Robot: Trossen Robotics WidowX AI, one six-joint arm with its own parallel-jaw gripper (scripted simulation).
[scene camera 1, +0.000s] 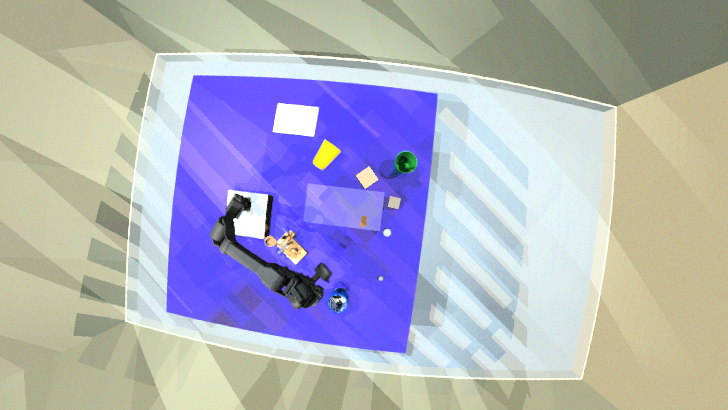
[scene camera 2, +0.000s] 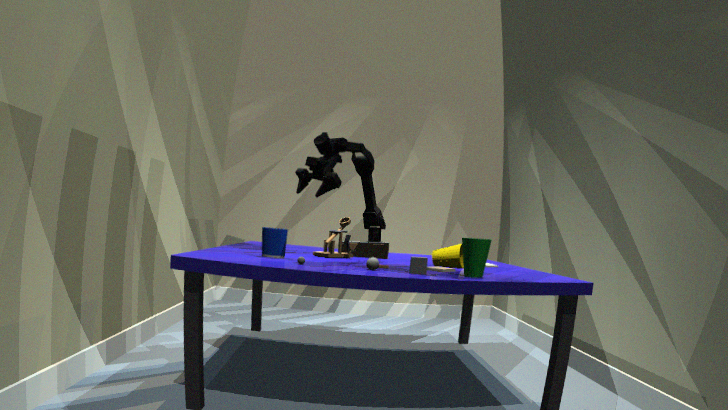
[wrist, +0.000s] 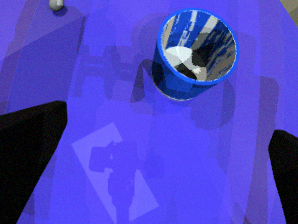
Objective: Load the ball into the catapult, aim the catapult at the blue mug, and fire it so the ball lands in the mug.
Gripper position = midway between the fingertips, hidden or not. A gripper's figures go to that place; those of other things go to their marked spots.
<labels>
My gripper (scene camera 2: 306,194): 168 cm from the lens. A blue mug (scene camera 2: 274,240): 158 cm from the lens. A green cup (scene camera 2: 475,251): 141 cm from the lens. The marked spots on the blue mug and the green cup are 67 cm apart.
</labels>
